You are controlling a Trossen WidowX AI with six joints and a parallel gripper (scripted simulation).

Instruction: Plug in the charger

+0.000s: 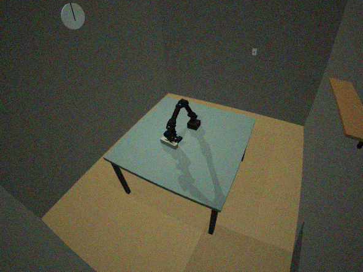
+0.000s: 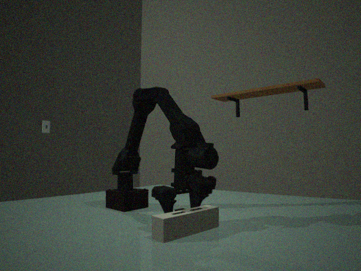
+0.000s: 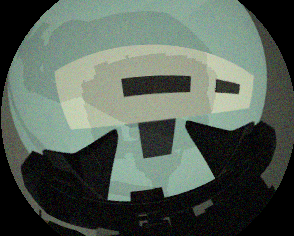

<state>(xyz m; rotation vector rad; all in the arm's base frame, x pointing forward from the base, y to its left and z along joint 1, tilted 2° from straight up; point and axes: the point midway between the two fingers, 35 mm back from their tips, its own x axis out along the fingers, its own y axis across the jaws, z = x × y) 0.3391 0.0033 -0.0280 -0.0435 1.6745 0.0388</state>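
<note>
Now: gripper tip 20 mm short of the black two-prong charger and 10 mm below it.
</note>
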